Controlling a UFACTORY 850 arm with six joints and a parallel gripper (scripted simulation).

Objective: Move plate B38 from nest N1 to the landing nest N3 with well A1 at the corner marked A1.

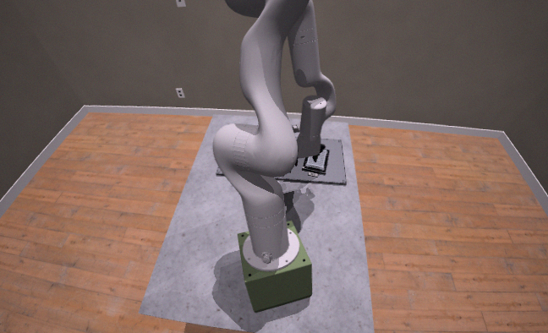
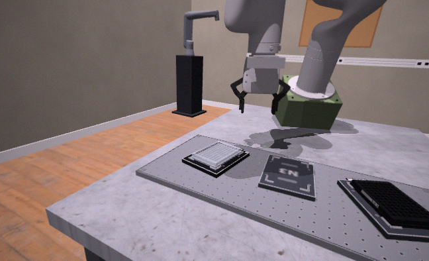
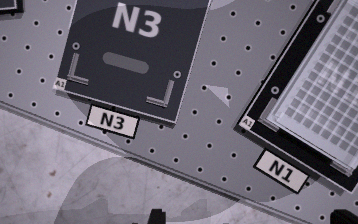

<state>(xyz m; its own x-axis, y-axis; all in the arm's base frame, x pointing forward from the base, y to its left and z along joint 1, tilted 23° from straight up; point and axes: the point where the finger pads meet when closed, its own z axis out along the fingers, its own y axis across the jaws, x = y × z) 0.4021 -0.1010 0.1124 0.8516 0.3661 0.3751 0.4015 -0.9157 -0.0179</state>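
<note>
Right now my hand is 120 mm short of the clear well plate, 110 mm above it and 60 mm to the left of it. Round my hand: black well plate: 330 mm to the left, 110 mm below, 100 mm ahead; then nest N1: 130 mm below, 120 mm ahead, 60 mm to the right; then nest N3: 130 mm to the left, 130 mm below, 100 mm ahead.
</note>
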